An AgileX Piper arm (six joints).
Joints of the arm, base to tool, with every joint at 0 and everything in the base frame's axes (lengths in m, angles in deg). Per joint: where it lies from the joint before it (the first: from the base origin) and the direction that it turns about. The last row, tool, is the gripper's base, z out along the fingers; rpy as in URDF.
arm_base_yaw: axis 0 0 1 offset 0 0 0.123
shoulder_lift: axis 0 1 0 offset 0 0 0
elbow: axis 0 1 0 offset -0.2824 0 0.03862
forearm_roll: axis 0.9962 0 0.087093 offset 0.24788 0 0.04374
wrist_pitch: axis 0 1 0 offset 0 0 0
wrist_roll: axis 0.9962 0 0.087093 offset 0.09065 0 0.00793
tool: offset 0 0 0 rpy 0 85 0
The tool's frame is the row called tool.
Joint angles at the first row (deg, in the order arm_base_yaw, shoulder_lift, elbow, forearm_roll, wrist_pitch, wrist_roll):
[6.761 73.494 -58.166 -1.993 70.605 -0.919]
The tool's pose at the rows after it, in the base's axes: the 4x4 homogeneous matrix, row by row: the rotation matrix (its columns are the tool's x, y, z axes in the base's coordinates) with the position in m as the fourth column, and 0 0 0 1 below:
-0.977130 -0.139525 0.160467 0.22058; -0.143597 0.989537 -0.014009 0.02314; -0.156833 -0.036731 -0.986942 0.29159; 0 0 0 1
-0.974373 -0.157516 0.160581 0.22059; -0.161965 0.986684 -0.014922 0.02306; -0.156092 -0.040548 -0.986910 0.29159; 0 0 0 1
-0.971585 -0.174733 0.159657 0.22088; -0.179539 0.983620 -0.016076 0.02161; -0.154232 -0.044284 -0.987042 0.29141; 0 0 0 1
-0.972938 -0.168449 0.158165 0.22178; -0.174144 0.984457 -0.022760 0.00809; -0.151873 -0.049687 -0.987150 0.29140; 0 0 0 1
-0.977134 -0.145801 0.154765 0.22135; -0.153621 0.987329 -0.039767 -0.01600; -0.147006 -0.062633 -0.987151 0.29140; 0 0 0 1
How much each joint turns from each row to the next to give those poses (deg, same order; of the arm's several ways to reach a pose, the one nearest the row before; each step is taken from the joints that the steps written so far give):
[-0.001 0.000 -0.001 0.000 0.000 0.000]
[0.001 0.000 0.000 -0.056 0.000 -1.046]
[-0.381 0.048 -0.001 0.000 0.001 -1.397]
[-3.575 0.000 0.000 0.197 0.000 -3.283]
[-6.223 0.000 0.000 0.000 0.000 -4.962]

